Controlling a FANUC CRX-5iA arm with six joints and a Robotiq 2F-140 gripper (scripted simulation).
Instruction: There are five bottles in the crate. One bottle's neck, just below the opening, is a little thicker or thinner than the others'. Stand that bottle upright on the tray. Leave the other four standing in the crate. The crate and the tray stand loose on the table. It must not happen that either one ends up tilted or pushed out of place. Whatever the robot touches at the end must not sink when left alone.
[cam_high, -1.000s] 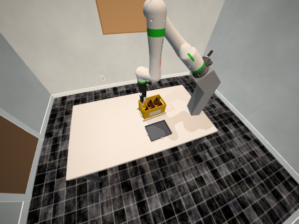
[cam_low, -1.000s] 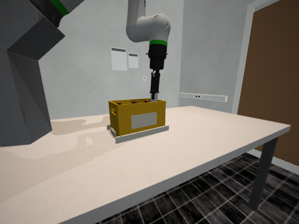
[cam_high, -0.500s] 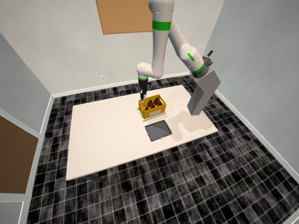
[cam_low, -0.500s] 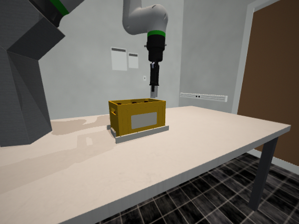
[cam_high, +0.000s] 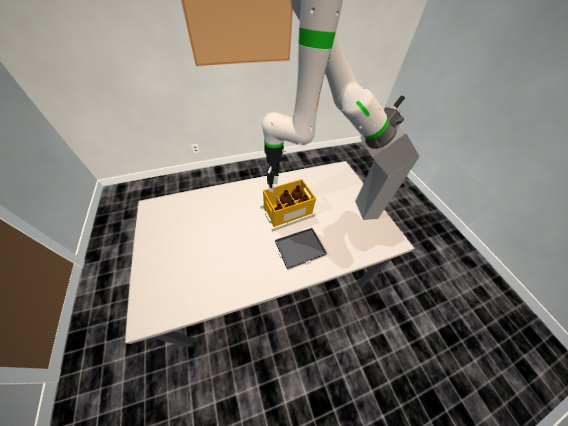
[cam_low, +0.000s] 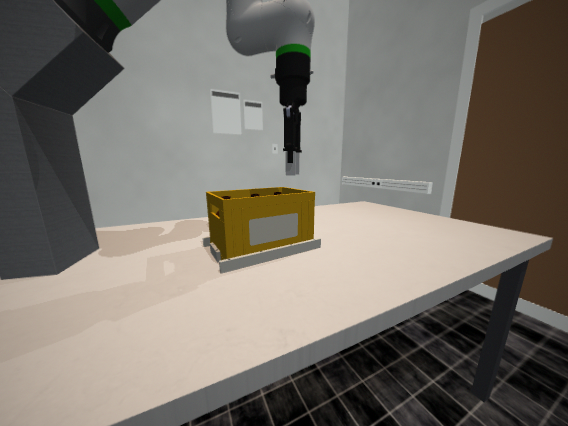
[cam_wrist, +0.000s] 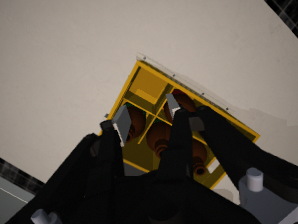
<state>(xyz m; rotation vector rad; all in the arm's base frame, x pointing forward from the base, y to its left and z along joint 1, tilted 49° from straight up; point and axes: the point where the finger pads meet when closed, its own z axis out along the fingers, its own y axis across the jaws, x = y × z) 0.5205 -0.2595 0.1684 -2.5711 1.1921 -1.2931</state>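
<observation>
The brown bottle lies 170 mm below my hand, 110 mm to the left of it and 60 mm behind it. Round my hand: crate 170 mm below, 70 mm to the left, 70 mm behind; dark grey tray 320 mm to the left, 240 mm below, 40 mm ahead.
</observation>
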